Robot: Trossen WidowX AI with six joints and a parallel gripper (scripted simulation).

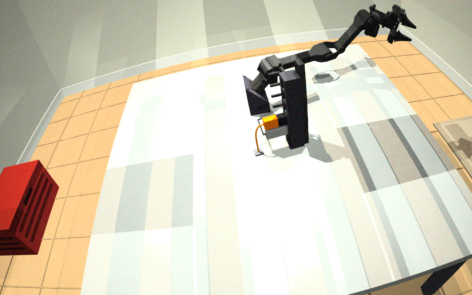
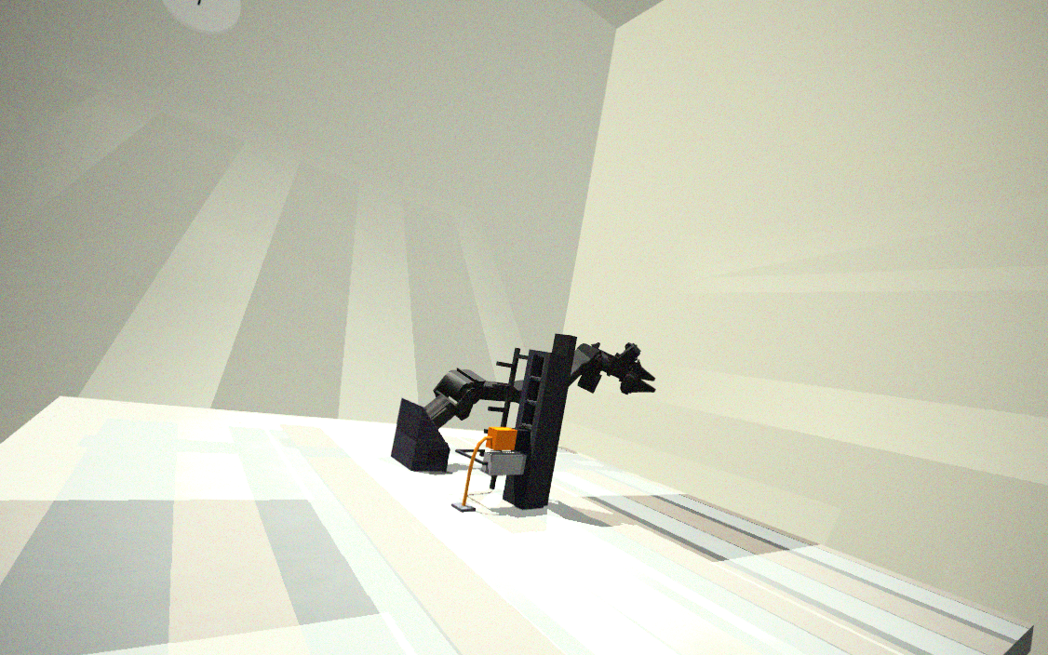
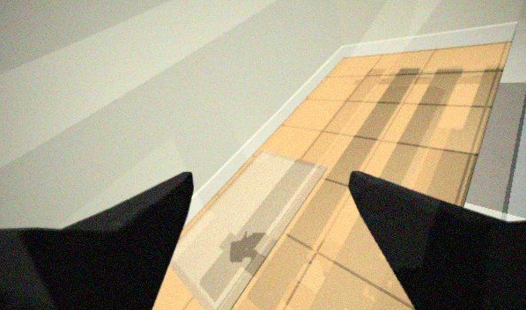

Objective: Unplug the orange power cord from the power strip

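My gripper tip is now 250 mm short of the orange plug, 690 mm to the left of it and 130 mm above it. Also, from my gripper tip: dark anchor (260 mm ahead, 770 mm to the right, 260 mm below).
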